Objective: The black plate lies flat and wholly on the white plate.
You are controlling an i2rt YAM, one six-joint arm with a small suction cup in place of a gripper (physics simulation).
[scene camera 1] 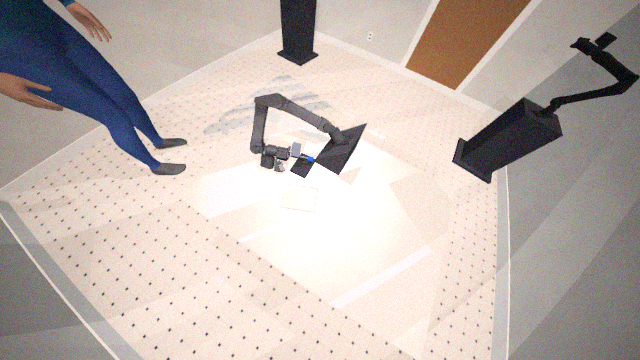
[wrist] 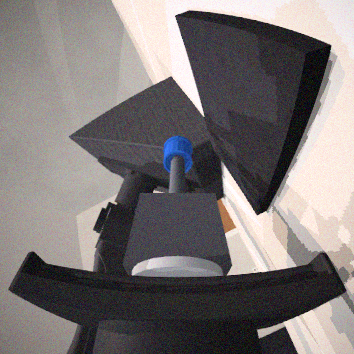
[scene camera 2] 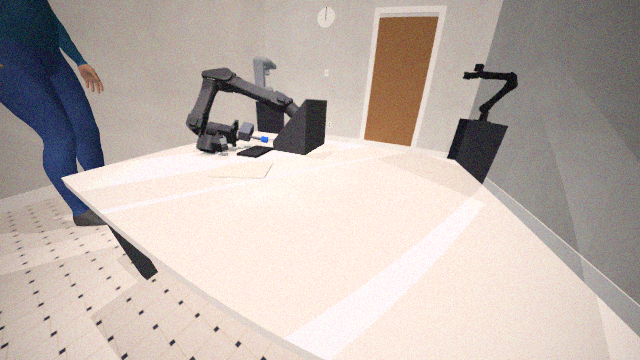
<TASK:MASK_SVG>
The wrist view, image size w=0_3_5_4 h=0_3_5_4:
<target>my suction cup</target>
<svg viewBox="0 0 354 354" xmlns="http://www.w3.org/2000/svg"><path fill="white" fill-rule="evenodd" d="M8 287L8 290L46 311L74 323L97 329L92 354L261 354L257 329L270 327L296 317L346 291L333 264L324 252L318 253L305 265L262 272L226 275L232 264L215 193L186 193L185 172L190 169L192 164L192 146L187 138L179 135L168 138L163 146L163 165L170 172L168 193L140 192L122 263L128 275L49 264L44 262L34 251L30 251L26 254Z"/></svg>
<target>black plate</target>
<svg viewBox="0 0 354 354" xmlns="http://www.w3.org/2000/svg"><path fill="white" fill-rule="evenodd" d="M186 10L174 16L192 71L211 147L257 216L267 210L294 156L322 81L331 44L285 27L255 19L209 11Z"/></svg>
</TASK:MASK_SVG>
